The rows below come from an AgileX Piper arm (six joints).
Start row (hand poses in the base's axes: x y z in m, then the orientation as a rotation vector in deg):
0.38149 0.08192 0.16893 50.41 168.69 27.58
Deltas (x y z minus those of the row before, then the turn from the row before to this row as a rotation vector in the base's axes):
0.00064 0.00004 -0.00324 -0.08 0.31 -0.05
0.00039 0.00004 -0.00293 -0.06 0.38 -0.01
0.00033 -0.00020 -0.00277 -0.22 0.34 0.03
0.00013 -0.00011 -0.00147 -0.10 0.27 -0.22
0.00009 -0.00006 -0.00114 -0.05 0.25 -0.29
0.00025 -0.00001 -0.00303 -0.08 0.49 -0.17
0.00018 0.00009 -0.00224 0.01 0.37 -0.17
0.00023 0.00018 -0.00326 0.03 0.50 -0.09
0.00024 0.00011 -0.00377 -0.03 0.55 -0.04
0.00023 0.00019 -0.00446 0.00 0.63 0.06
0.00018 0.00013 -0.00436 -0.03 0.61 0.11
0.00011 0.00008 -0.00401 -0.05 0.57 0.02
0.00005 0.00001 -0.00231 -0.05 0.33 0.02
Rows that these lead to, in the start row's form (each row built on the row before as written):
0.38213 0.08196 0.16569 50.63 168.94 27.36
0.38252 0.08200 0.16276 50.83 169.27 27.15
0.38285 0.08180 0.15999 50.94 169.59 26.71
0.38298 0.08169 0.15852 51.38 169.70 26.47
0.38307 0.08163 0.15738 51.92 169.75 26.31
0.38332 0.08162 0.15435 52.40 170.08 26.03
0.38350 0.08171 0.15211 -52.72 -169.95 -25.87
0.38373 0.08189 0.14885 -52.83 -169.46 -25.62
0.38397 0.08200 0.14508 -52.86 -168.97 -25.25
0.38420 0.08219 0.14062 -52.73 -168.43 -24.88
0.38438 0.08232 0.13626 -52.53 -167.93 -24.47
0.38449 0.08240 0.13225 -52.47 -167.45 -24.07
0.38454 0.08241 0.12994 -52.43 -167.18 -23.81

